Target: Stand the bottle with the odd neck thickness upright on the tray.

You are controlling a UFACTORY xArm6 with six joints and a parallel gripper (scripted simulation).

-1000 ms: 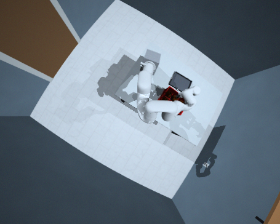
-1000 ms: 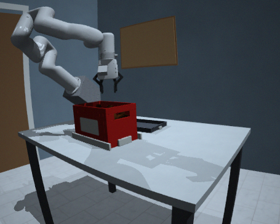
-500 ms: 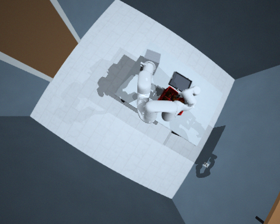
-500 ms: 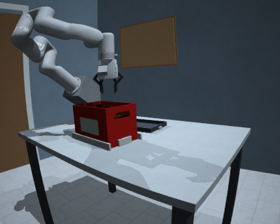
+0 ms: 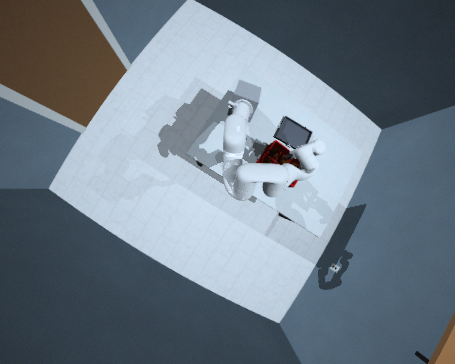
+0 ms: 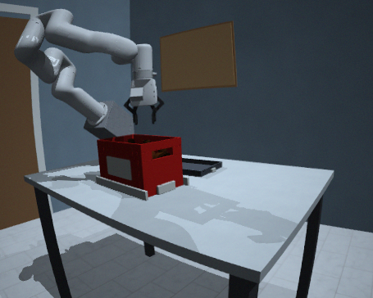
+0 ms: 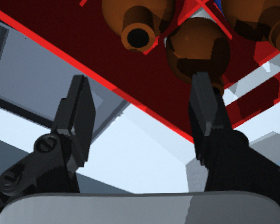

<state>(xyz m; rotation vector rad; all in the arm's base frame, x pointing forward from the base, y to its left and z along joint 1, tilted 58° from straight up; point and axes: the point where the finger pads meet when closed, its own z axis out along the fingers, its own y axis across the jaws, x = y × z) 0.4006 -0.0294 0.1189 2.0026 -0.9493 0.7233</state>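
Right now the red crate is 10 mm behind my hand, 40 mm to the right of it and 160 mm below it. Round my hand: glass bottle (90 mm behind, 10 mm to the left, 150 mm below); dark tray (30 mm ahead, 240 mm to the left, 230 mm below).
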